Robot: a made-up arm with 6 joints. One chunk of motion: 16 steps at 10 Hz.
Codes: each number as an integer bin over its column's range. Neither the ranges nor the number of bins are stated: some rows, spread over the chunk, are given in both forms.
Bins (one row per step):
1: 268 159 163 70 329 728
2: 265 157 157 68 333 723
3: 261 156 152 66 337 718
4: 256 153 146 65 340 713
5: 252 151 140 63 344 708
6: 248 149 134 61 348 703
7: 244 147 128 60 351 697
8: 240 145 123 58 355 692
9: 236 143 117 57 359 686
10: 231 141 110 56 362 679
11: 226 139 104 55 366 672
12: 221 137 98 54 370 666
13: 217 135 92 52 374 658
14: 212 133 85 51 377 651
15: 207 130 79 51 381 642
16: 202 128 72 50 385 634
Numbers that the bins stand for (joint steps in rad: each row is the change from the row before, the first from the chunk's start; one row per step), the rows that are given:
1: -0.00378 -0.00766 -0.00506 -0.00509 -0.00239 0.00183
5: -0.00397 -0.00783 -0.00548 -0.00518 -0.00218 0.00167
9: -0.00417 -0.00799 -0.00589 -0.00526 -0.00197 0.00149
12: -0.00435 -0.00812 -0.00623 -0.00530 -0.00181 0.00133
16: -0.00457 -0.00831 -0.00670 -0.00535 -0.00160 0.00108
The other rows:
2: -0.00382 -0.00770 -0.00517 -0.00512 -0.00233 0.00179
3: -0.00386 -0.00772 -0.00526 -0.00514 -0.00228 0.00175
4: -0.00392 -0.00778 -0.00537 -0.00515 -0.00224 0.00171
6: -0.00402 -0.00787 -0.00559 -0.00521 -0.00212 0.00163
7: -0.00407 -0.00791 -0.00569 -0.00522 -0.00208 0.00158
8: -0.00412 -0.00795 -0.00578 -0.00525 -0.00203 0.00154
10: -0.00423 -0.00804 -0.00602 -0.00527 -0.00193 0.00144
11: -0.00429 -0.00808 -0.00613 -0.00528 -0.00187 0.00138
13: -0.00439 -0.00816 -0.00634 -0.00532 -0.00176 0.00127
14: -0.00445 -0.00820 -0.00647 -0.00534 -0.00172 0.00121
15: -0.00451 -0.00827 -0.00658 -0.00534 -0.00166 0.00114

